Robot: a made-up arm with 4 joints.
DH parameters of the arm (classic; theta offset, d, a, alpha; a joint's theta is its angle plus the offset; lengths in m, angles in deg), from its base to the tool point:
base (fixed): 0 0 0 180
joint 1: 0 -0.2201 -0.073 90
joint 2: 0 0.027 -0.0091 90
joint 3: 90 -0.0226 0.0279 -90
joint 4: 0 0.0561 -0.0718 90
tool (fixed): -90 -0.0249 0 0
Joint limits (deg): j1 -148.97..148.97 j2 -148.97..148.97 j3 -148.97..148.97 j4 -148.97..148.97
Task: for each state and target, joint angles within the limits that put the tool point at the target. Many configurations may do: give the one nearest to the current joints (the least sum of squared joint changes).
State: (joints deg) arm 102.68 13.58 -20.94 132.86
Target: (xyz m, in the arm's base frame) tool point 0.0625 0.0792 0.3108
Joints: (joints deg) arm 96.27 47.86 16.78 121.80
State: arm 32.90 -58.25 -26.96 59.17
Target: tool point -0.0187 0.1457 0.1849
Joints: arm 63.60 -59.39 -37.87 72.92
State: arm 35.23 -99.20 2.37 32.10
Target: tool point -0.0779 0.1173 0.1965
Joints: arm 56.51 -48.03 5.35 67.99
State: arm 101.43 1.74 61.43 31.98
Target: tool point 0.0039 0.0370 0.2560
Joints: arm 108.14 -25.77 115.26 50.01
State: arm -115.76 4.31 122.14 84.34
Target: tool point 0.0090 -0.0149 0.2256
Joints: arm -121.62 27.36 129.05 63.39
